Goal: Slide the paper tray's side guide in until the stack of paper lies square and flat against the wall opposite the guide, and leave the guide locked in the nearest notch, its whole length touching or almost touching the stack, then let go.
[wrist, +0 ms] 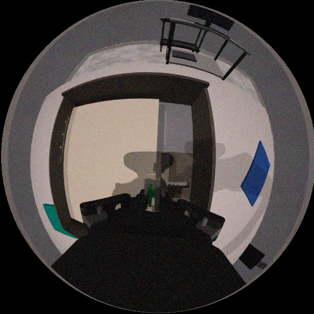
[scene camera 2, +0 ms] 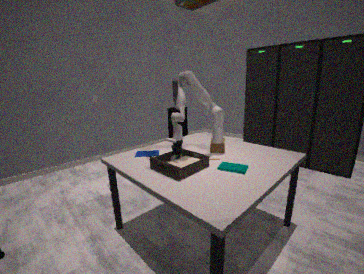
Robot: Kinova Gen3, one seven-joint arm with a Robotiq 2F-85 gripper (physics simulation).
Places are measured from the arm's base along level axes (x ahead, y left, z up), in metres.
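Pixels of known places: gripper, fingertip midpoint: (scene camera 2: 177, 158); arm's base at its link origin: (scene camera 2: 217, 141).
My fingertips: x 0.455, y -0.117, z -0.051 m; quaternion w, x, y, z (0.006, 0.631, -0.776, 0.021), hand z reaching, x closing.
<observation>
For each thing: its top centre in the pictures, then the offset to it from my fingertips.
- dark paper tray at its top centre: (scene camera 2: 179, 155) 0.052 m up, 0.049 m ahead, 0.062 m left
- cream paper stack at its top centre: (scene camera 2: 184, 163) 0.000 m up, 0.050 m ahead, 0.101 m left
- blue flat object at its top centre: (scene camera 2: 147, 153) 0.036 m down, 0.038 m back, 0.386 m right
- teal block at its top centre: (scene camera 2: 233, 166) 0.026 m down, 0.148 m back, 0.402 m left
- thin orange stick at its top centre: (scene camera 2: 208, 158) 0.037 m down, 0.216 m back, 0.162 m left
The dark paper tray (scene camera 2: 179, 171) (wrist: 137, 87) stands on the table. The cream paper stack (scene camera 2: 188, 162) (wrist: 110, 135) lies flat in it and reaches close to the left wall in the wrist view. The grey side guide (wrist: 161, 125) runs upright along the stack's right edge, touching or almost touching it where visible. Tray floor shows right of the guide. A green tab (wrist: 150, 194) shows at the guide's near part, by the fingertips. My gripper (scene camera 2: 175, 157) (wrist: 154, 192) is shut, pointing down inside the tray at the guide. The near end of the guide is hidden by the gripper.
A blue flat object (scene camera 2: 147, 154) (wrist: 256, 174) lies beyond the guide's side of the tray. A teal block (scene camera 2: 233, 167) (wrist: 56, 219) lies on the opposite side. A thin orange stick (scene camera 2: 214, 159) lies near the tray. The tray's walls surround the fingers.
</observation>
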